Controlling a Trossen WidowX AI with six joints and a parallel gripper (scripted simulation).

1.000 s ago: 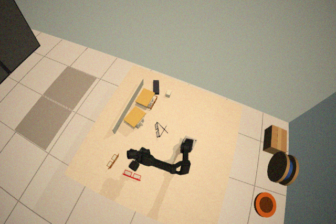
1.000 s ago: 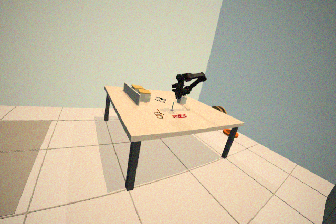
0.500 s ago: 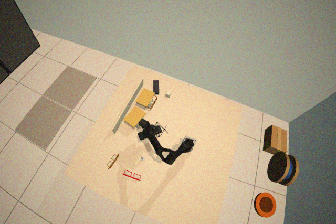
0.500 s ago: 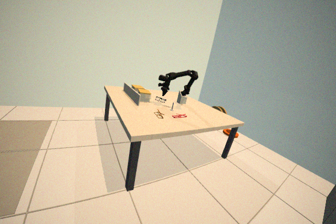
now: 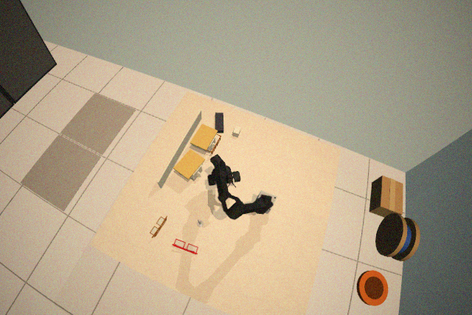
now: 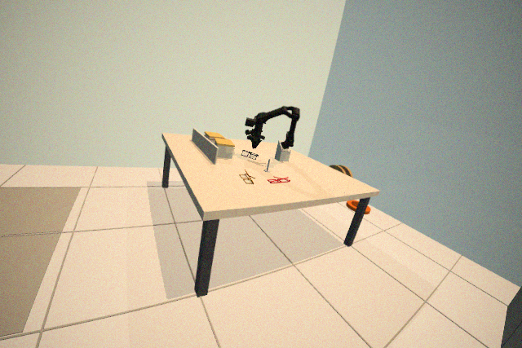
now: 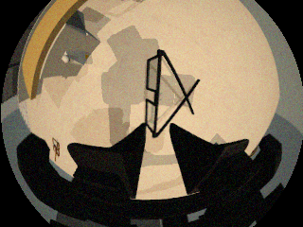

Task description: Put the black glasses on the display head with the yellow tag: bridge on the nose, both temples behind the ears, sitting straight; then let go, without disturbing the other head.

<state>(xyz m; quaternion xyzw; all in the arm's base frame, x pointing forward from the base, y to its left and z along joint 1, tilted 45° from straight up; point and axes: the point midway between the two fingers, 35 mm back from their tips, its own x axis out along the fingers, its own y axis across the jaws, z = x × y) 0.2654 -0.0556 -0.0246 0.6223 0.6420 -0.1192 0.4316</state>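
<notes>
The upright pin is 26 cm to the left of my gripper tip, 7 cm ahead of it and 5 cm below it. Round my gripper tip: grey upright panel 33 cm ahead, 18 cm to the right, 2 cm below; dark box 47 cm to the right, 15 cm ahead, 6 cm below; white cube 43 cm to the right, 5 cm below, 1 cm ahead.
</notes>
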